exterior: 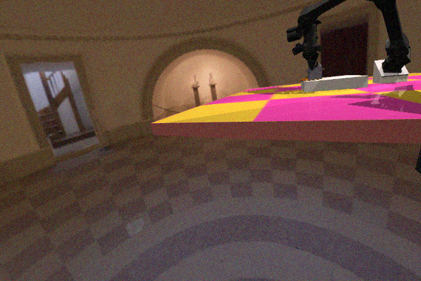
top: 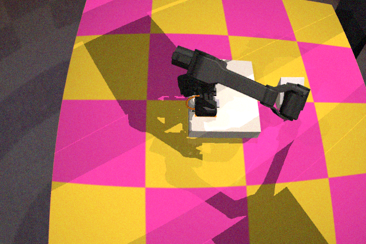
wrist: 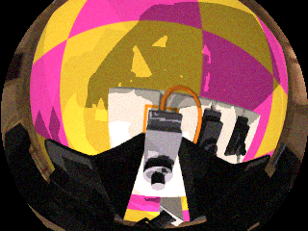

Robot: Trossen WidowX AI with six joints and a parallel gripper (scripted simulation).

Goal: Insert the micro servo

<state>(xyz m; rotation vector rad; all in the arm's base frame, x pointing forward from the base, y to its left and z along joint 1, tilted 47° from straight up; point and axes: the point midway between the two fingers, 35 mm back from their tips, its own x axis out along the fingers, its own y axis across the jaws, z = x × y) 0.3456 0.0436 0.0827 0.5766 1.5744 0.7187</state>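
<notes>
Right now the white deck is 12 cm behind my gripper tip, 8 cm to the right of it and 8 cm below it.
</notes>
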